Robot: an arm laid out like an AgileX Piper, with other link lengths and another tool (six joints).
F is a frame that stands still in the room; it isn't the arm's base.
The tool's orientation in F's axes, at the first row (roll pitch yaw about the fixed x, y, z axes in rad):
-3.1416, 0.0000, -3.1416
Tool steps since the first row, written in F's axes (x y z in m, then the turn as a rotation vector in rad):
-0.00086, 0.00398, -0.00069, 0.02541, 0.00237, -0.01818
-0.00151, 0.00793, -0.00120, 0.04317, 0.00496, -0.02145
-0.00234, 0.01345, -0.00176, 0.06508, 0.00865, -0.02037
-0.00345, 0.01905, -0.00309, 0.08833, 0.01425, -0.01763
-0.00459, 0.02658, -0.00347, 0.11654, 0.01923, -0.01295
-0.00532, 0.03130, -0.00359, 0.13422, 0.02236, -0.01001
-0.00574, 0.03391, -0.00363, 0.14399, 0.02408, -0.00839
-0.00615, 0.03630, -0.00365, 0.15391, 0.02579, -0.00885
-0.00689, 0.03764, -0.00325, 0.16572, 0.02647, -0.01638
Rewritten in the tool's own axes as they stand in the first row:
0.00086, 0.00398, 0.00069, -0.02541, 0.00237, 0.01818
0.00151, 0.00793, 0.00120, -0.04317, 0.00496, 0.02145
0.00234, 0.01345, 0.00176, -0.06508, 0.00865, 0.02037
0.00345, 0.01905, 0.00309, -0.08833, 0.01425, 0.01763
0.00459, 0.02658, 0.00347, -0.11654, 0.01923, 0.01295
0.00532, 0.03130, 0.00359, -0.13422, 0.02236, 0.01001
0.00574, 0.03391, 0.00363, -0.14399, 0.02408, 0.00839
0.00615, 0.03630, 0.00365, -0.15391, 0.02579, 0.00885
0.00689, 0.03764, 0.00325, -0.16572, 0.02647, 0.01638

